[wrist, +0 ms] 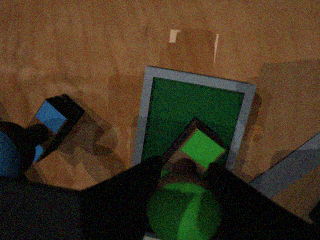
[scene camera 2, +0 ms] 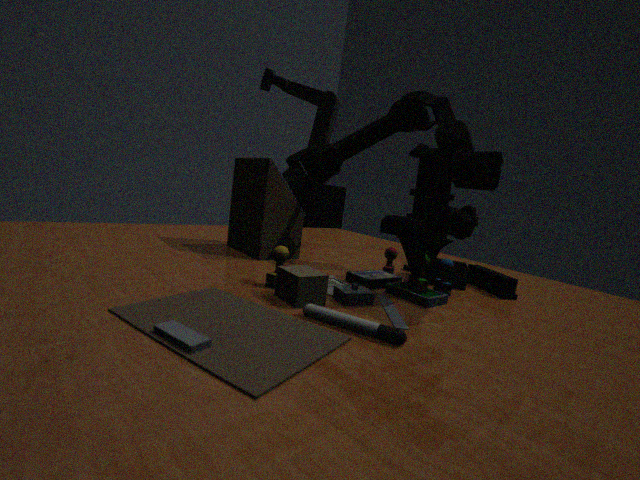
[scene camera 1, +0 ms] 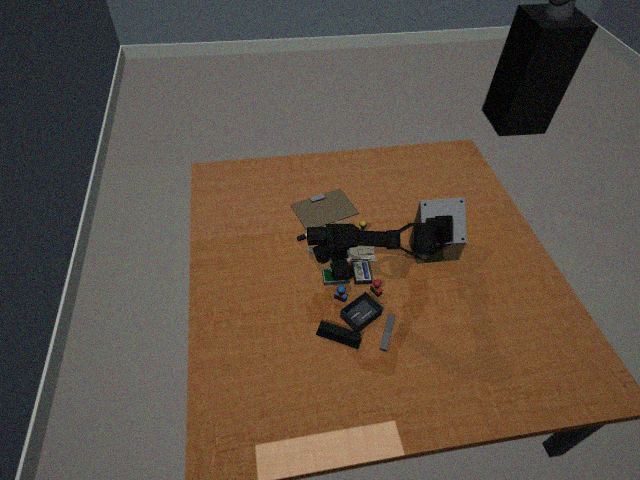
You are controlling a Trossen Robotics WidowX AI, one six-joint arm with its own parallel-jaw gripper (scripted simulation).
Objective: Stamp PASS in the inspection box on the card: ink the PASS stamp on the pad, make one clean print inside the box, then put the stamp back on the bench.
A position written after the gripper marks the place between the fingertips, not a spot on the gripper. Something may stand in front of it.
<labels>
gripper: wrist 184, 168; scene camera 2 419, 277; scene camera 1 336, 271
brown clipboard: scene camera 2; scene camera 1; not seen in the wrist view (out of frame)
black block: scene camera 2; scene camera 1; not seen in the wrist view (out of frame)
same spot on brown clipboard: (scene camera 2: 254, 348) = (scene camera 1: 308, 209)
same spot on black block: (scene camera 1: 327, 330) = (scene camera 2: 505, 275)
</labels>
